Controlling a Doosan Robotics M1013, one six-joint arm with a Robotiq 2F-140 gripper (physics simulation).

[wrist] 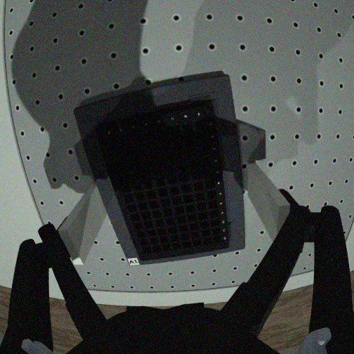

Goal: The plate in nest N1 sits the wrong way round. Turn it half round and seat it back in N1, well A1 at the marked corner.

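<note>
A black, many-welled plate [175, 212] sits in the dark grey nest [236, 212] in the middle of the wrist view. A white A1 label [133, 261] marks the nest's lower left corner. Small pale characters run along the plate's top edge and right edge. They are too small to read surely. The upper part of the plate is in deep shadow. My gripper [173, 189] is open, one finger out to the left of the nest and the other out to the right, with nothing between the pads touching them.
The nest stands on a round, pale grey board [212, 275] with a grid of small holes. The board's curved edge runs along the left and bottom. A brown wooden surface [280, 305] shows beyond it at the bottom. Broad shadows lie over the upper left and the right.
</note>
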